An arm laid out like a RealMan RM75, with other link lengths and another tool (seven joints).
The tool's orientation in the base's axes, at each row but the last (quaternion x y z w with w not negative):
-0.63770 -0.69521 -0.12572 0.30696
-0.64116 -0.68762 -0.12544 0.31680
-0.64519 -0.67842 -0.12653 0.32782
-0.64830 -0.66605 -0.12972 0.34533
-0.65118 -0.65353 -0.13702 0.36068
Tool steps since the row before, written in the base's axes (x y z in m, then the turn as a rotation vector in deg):
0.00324 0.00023 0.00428 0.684 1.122 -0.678
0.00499 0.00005 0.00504 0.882 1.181 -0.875
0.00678 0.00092 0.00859 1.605 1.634 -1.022
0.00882 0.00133 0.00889 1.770 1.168 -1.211
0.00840 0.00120 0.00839 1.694 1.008 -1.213
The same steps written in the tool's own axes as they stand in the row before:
0.00270 0.00223 -0.00407 0.511 0.980 0.982
0.00316 0.00363 -0.00521 0.446 1.225 1.113
0.00627 0.00446 -0.00783 0.750 2.016 1.289
0.00731 0.00613 -0.00822 0.283 2.167 1.090
0.00726 0.00568 -0.00757 0.153 2.077 1.010

